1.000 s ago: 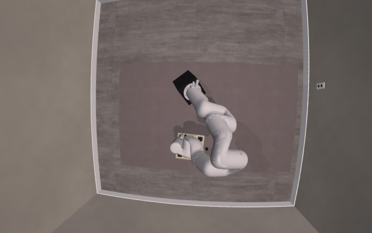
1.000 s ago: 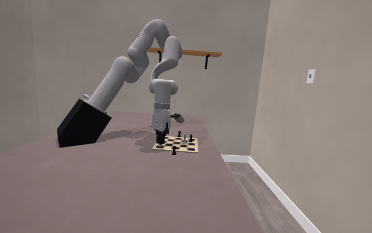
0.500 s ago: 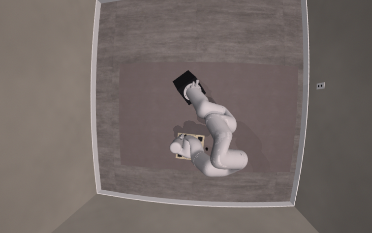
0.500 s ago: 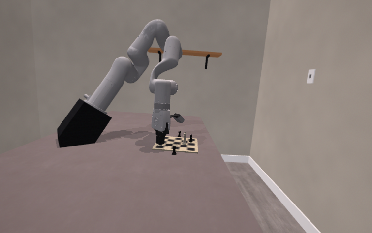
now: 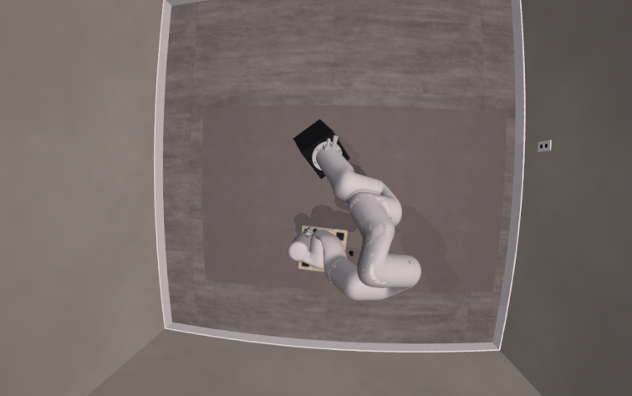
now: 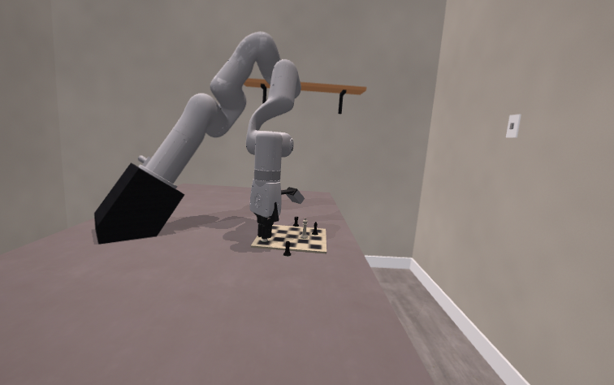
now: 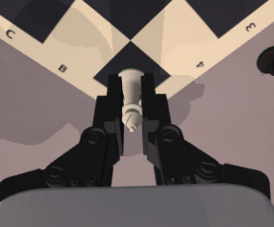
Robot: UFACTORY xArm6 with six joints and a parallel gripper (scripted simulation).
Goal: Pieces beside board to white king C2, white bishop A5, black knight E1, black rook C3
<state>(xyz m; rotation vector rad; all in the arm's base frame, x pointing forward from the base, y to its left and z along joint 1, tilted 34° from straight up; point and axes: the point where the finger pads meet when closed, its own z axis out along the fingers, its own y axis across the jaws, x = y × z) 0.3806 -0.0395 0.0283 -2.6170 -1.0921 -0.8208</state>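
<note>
Now: the white bishop 1 cm below my hand. The rest, counted from my hand: white king 11 cm ahead, 9 cm to the left, 1 cm below; then chessboard 8 cm to the left, 7 cm ahead, 4 cm below; then black piece 8 cm ahead, 5 cm to the right, 3 cm below.
</note>
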